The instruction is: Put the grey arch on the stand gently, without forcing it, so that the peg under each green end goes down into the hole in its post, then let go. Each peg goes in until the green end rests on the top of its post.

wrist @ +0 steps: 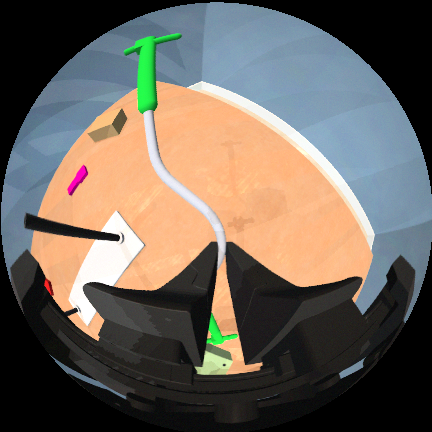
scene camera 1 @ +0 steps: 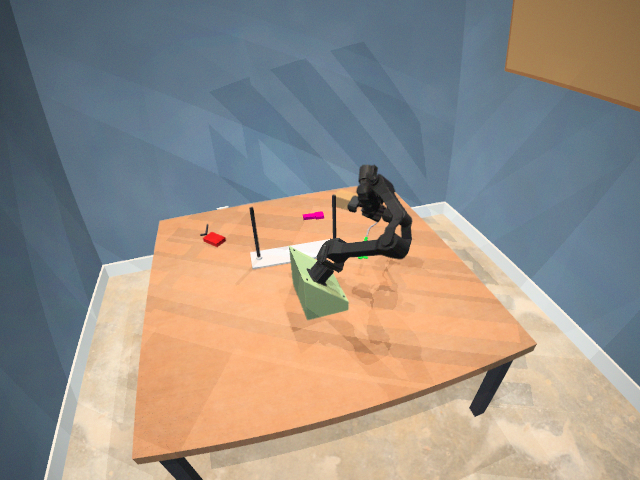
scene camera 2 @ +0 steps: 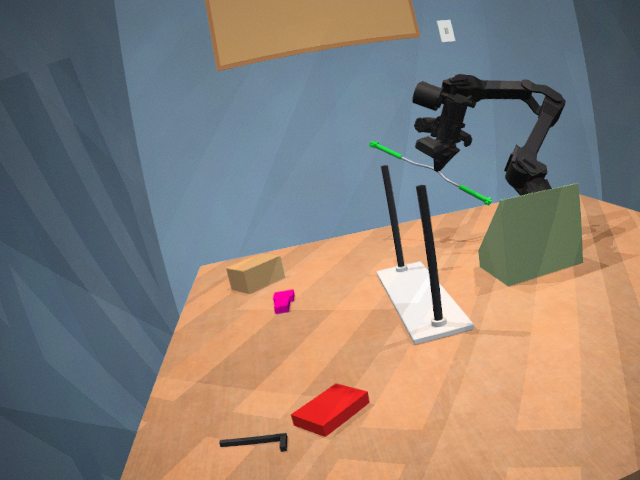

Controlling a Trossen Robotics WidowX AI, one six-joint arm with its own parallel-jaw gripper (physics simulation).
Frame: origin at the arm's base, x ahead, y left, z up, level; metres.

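Seen in the pictures: gripper, between the fingertips: (wrist: pixel 220 247) (scene camera 1: pixel 377 221) (scene camera 2: pixel 437 171); arm's base, origin of its link: (scene camera 1: pixel 316 277) (scene camera 2: pixel 545 207).
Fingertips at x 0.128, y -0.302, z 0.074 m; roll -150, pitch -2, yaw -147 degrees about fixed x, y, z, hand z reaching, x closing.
Observation:
Pixels of each thing's top centre, then the offset from my fingertips to it. Level surfaces: height alone.
- white base, height of its surface: dz -0.190 m
- tan block, centre of its top: (scene camera 2: pixel 253 261) (wrist: pixel 102 119) (scene camera 1: pixel 346 195) dz -0.143, dx +0.490, dy -0.098 m
- magenta piece, centre of its top: (scene camera 2: pixel 282 298) (wrist: pixel 75 179) (scene camera 1: pixel 313 214) dz -0.188, dx +0.449, dy +0.102 m
- red block, centre of its top: (scene camera 2: pixel 329 403) (scene camera 1: pixel 214 237) (wrist: pixel 45 285) dz -0.183, dx +0.446, dy +0.596 m
- black hooked bar, centre of its top: (scene camera 2: pixel 251 443) dz -0.195, dx +0.565, dy +0.634 m
The grey arch (scene camera 1: pixel 372 225) (scene camera 2: pixel 448 179) (wrist: pixel 187 191) is a thin curved rod with a green end on each side. My gripper (scene camera 2: pixel 438 168) (wrist: pixel 220 247) is shut on its middle and holds it in the air above the table. In scene camera 2 the arch slants, its left green end (scene camera 2: pixel 385 149) higher in the picture than its right green end (scene camera 2: pixel 474 193). The stand has a white base (scene camera 1: pixel 279 255) (scene camera 2: pixel 413 304) (wrist: pixel 102 267) and two upright black posts (scene camera 1: pixel 254 232) (scene camera 2: pixel 430 253) (wrist: pixel 72 229). The arch is apart from both posts. The post holes cannot be made out.
A green wedge-shaped block (scene camera 1: pixel 323 302) (scene camera 2: pixel 540 240) (wrist: pixel 215 361) carries the arm's base beside the stand. A tan block (scene camera 2: pixel 255 273) (wrist: pixel 109 126), a magenta piece (scene camera 1: pixel 313 215) (scene camera 2: pixel 282 301) (wrist: pixel 77 180), a red block (scene camera 1: pixel 214 239) (scene camera 2: pixel 330 409) and a black hooked bar (scene camera 2: pixel 253 440) lie on the table.

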